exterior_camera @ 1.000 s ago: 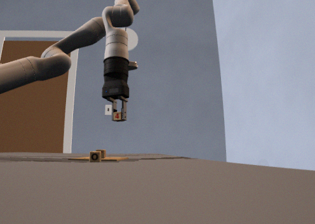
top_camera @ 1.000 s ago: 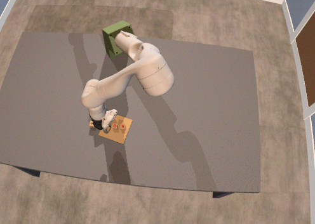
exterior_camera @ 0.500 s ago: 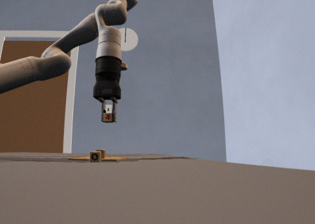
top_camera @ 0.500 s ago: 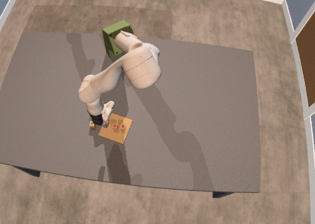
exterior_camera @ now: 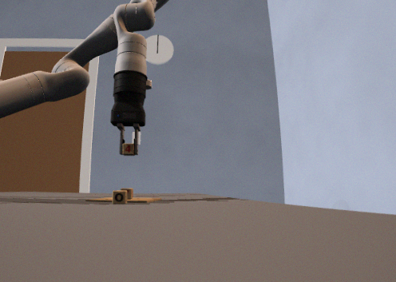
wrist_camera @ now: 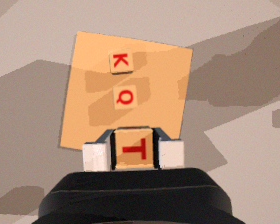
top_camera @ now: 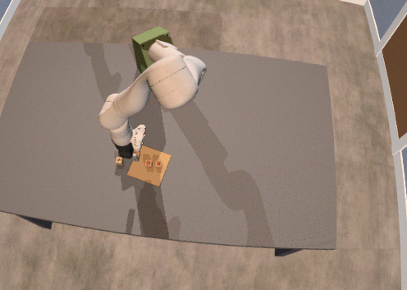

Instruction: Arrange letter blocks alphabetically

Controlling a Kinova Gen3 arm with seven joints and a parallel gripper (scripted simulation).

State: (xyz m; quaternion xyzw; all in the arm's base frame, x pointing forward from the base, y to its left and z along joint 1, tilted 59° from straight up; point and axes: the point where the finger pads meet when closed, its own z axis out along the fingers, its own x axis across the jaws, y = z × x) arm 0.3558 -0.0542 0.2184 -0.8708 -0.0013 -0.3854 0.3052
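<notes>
Now: hand 120 mm above the orange mat, 30 mm to the right of it and 20 mm past it.
</notes>
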